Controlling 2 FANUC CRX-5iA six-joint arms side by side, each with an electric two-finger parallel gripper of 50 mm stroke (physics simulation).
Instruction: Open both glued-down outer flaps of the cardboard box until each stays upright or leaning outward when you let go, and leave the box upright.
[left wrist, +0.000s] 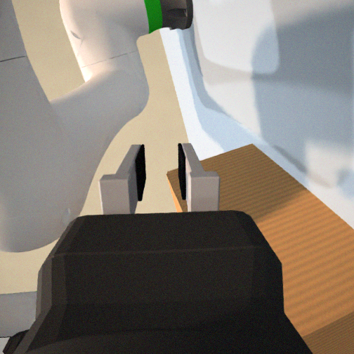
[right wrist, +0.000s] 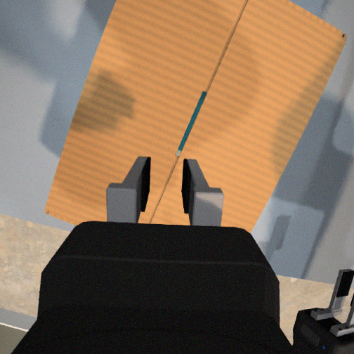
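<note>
The cardboard box is seen from above in the right wrist view, with two outer flaps lying flat and meeting at a seam. One flap is on the left of the seam, the other flap on the right. A teal strip shows in the seam. My right gripper is open and empty above the flaps, over the near part of the seam. My left gripper is open and empty, beside a box corner in its view. Its height over the box is hard to tell.
A white robot arm with a green ring stands at the upper left of the left wrist view. The left gripper's fingers also show at the lower right of the right wrist view. Shadows fall on the box and the pale surface.
</note>
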